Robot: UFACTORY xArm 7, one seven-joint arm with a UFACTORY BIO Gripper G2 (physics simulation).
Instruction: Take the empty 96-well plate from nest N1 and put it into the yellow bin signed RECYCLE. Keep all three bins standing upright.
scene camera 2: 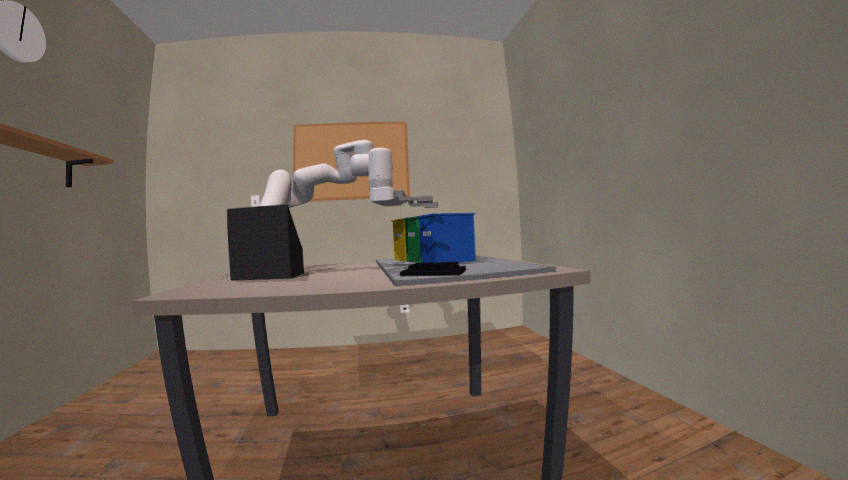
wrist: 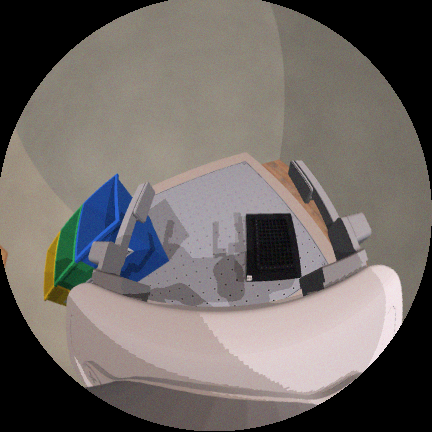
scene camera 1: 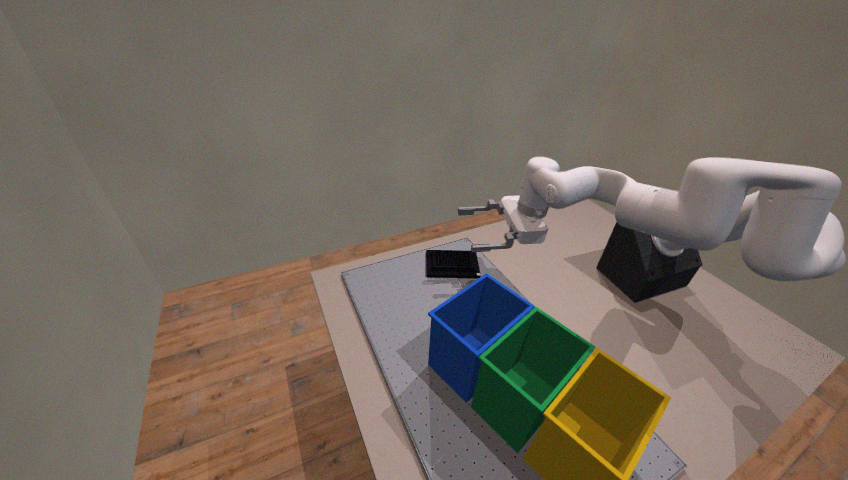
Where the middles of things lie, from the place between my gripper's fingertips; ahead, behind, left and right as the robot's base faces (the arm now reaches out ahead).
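Blue bin [scene camera 1: 463, 327]: 24 cm to the left of my gripper, 5 cm ahead, 12 cm below. Green bin [scene camera 1: 521, 374]: from my gripper, 36 cm to the left, 1 cm behind, 12 cm below. Black nest [wrist: 250, 258]: 9 cm to the right of my gripper, 2 cm behind, 20 cm below. My gripper, relative to the black 96-well plate [scene camera 1: 442, 260]: 2 cm past it, 9 cm to the left of it, 19 cm above it.
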